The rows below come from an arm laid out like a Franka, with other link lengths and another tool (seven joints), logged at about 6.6 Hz.
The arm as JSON. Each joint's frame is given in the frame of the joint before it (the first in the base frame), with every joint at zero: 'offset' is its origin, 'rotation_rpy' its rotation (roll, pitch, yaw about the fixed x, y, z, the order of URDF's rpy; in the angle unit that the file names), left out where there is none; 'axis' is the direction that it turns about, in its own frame. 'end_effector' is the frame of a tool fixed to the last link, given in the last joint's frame.
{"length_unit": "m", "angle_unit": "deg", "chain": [
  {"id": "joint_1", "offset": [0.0, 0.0, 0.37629], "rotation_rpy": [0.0, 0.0, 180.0], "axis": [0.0, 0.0, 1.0]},
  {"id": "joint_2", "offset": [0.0, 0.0, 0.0], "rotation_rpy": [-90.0, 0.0, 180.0], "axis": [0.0, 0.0, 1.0]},
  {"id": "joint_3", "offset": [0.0, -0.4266, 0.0], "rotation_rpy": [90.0, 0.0, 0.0], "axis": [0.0, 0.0, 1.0]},
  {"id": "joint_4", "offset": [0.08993, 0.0, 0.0], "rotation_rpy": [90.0, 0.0, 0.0], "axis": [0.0, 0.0, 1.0]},
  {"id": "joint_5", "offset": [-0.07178, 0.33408, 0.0], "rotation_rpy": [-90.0, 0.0, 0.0], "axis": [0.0, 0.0, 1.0]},
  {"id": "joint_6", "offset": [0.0, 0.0, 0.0], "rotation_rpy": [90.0, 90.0, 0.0], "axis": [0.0, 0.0, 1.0]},
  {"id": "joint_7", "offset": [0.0, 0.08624, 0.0], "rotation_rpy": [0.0, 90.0, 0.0], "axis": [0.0, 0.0, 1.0]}
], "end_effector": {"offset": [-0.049, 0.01, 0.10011], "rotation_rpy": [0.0, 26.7, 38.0]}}
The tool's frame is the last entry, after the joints.
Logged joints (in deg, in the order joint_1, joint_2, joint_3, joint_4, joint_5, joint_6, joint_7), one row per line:
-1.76 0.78 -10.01 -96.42 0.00 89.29 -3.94
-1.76 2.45 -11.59 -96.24 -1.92 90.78 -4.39
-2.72 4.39 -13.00 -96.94 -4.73 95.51 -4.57
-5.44 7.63 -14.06 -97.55 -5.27 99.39 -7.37
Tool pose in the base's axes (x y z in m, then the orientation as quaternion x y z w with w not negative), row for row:
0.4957 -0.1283 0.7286 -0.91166 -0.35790 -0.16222 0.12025
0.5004 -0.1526 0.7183 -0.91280 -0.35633 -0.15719 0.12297
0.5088 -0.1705 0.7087 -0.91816 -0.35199 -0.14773 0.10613
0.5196 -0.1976 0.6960 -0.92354 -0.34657 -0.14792 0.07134
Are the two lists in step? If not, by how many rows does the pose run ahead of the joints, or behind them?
The pose runs 1 row behind the joints: the pose in row i belongs to the joints in row i - 1.
